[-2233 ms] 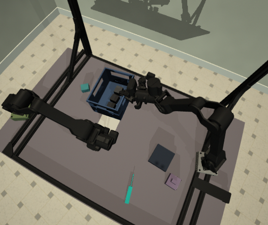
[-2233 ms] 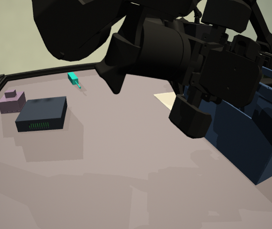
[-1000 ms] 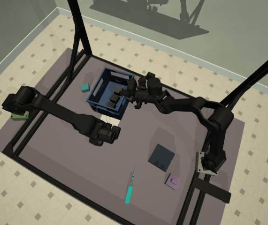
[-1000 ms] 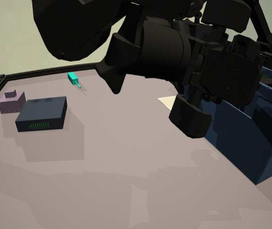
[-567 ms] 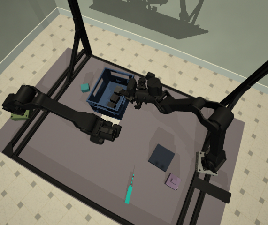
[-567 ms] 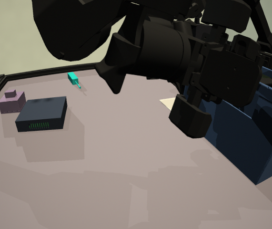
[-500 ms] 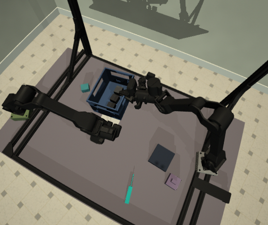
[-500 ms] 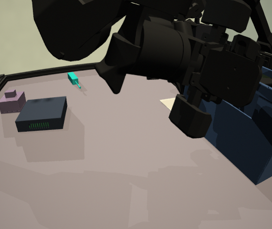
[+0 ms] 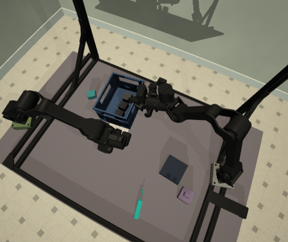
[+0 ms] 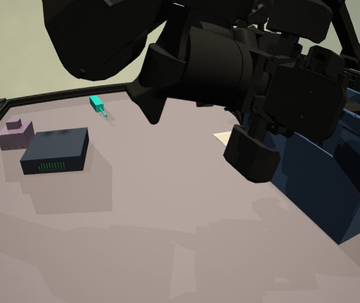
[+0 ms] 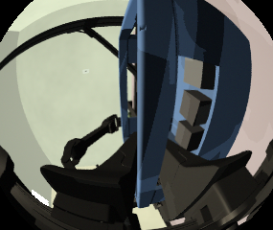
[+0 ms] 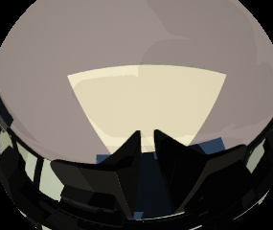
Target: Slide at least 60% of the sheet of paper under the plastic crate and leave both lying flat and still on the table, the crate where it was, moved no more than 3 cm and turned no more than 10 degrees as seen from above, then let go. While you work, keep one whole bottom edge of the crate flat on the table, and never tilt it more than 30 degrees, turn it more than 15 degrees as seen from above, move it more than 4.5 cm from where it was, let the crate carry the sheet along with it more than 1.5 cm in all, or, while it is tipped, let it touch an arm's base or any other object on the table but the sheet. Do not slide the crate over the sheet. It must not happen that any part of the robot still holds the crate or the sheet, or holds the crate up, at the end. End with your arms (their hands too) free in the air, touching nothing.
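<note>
The sheet of paper is 30 mm below my right hand and 20 mm behind it. Also, from my right hand: blue plastic crate: 150 mm behind, 40 mm above, 10 mm to the right; dark flat box: 320 mm to the left, 90 mm ahead, 20 mm below; teal block: 200 mm to the right, 170 mm behind, 20 mm below.
</note>
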